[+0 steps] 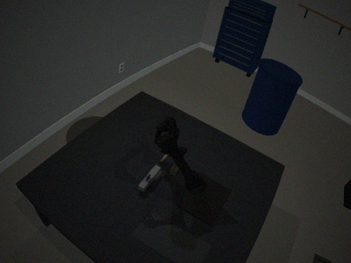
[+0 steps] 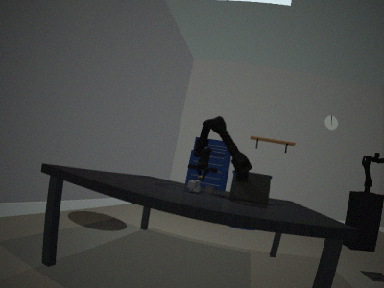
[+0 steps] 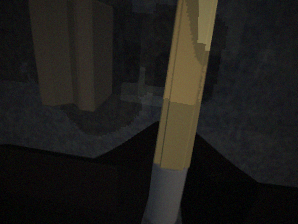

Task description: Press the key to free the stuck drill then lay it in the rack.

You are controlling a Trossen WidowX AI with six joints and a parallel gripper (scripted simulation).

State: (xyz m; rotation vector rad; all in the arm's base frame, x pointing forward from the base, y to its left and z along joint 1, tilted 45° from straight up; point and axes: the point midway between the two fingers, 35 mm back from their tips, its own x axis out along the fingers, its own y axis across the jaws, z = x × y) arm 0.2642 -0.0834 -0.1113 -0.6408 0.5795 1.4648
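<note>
Now: the drill 4 cm to the left of my gripper tip and 3 cm above it.
</note>
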